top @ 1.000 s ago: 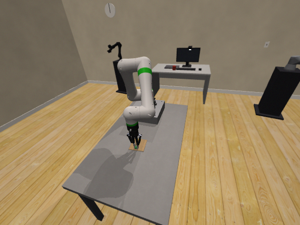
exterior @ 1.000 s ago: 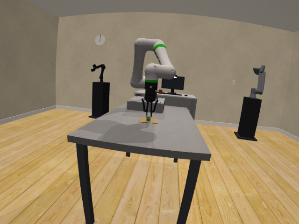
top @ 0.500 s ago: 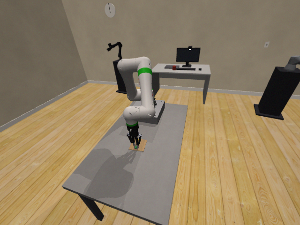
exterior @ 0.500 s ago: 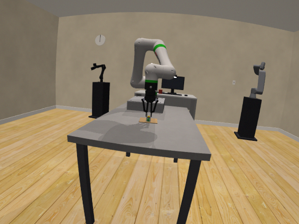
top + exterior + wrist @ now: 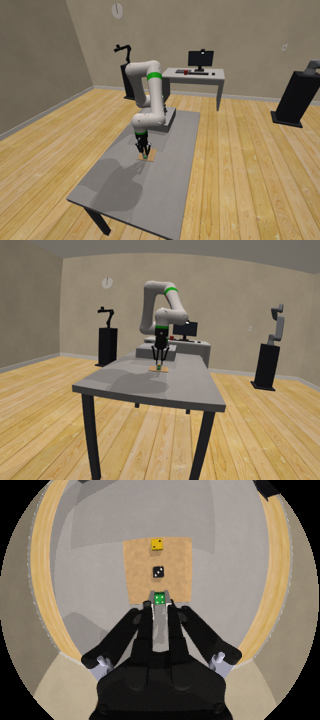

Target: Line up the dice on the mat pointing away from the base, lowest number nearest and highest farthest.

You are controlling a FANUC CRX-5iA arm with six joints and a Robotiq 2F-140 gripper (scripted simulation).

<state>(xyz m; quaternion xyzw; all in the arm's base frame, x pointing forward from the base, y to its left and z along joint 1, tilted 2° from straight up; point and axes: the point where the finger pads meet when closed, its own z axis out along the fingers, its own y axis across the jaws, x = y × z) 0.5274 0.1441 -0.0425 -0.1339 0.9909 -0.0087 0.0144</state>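
Right now my hand is 20 mm above the green die. The rest, counted from my hand: tan mat: 50 mm behind, 10 mm to the right, 40 mm below; then black die: 50 mm behind, 10 mm to the right, 30 mm below; then yellow die: 100 mm behind, 30 mm to the right, 30 mm below.
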